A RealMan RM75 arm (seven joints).
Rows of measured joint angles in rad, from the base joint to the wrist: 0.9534 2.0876 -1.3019 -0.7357 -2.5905 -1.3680 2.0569; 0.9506 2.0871 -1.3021 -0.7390 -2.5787 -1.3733 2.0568; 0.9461 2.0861 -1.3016 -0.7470 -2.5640 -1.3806 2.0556; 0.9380 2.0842 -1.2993 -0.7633 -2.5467 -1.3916 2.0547; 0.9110 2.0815 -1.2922 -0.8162 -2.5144 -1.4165 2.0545; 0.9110 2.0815 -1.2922 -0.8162 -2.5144 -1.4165 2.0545; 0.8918 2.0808 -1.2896 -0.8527 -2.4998 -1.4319 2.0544; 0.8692 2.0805 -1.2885 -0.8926 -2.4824 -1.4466 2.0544; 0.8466 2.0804 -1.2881 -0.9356 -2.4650 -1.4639 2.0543; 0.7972 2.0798 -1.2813 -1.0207 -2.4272 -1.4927 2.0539
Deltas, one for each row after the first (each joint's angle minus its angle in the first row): -0.0028 -0.0005 -0.0002 -0.0033 0.0118 -0.0053 -0.0001; -0.0073 -0.0015 0.0003 -0.0113 0.0265 -0.0126 -0.0013; -0.0154 -0.0034 0.0026 -0.0276 0.0438 -0.0236 -0.0022; -0.0424 -0.0061 0.0097 -0.0805 0.0761 -0.0485 -0.0024; -0.0424 -0.0061 0.0097 -0.0805 0.0761 -0.0485 -0.0024; -0.0616 -0.0068 0.0123 -0.1170 0.0907 -0.0639 -0.0025; -0.0842 -0.0071 0.0134 -0.1569 0.1081 -0.0786 -0.0025; -0.1068 -0.0072 0.0138 -0.1999 0.1255 -0.0959 -0.0026; -0.1562 -0.0078 0.0206 -0.2850 0.1633 -0.1247 -0.0030
